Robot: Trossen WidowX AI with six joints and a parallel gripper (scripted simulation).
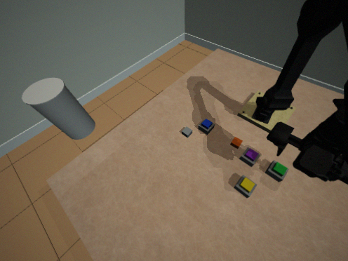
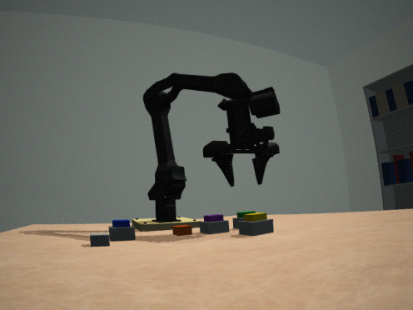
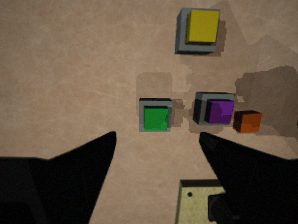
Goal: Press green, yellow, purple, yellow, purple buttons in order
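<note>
Right now my gripper tip is 70 mm above the green button and 10 mm past it. Also, from my gripper tip: purple button: 90 mm to the right, 70 mm below, 10 mm behind; then yellow button: 100 mm ahead, 70 mm to the right, 70 mm below; then orange block: 150 mm to the right, 90 mm below, 40 mm behind.
</note>
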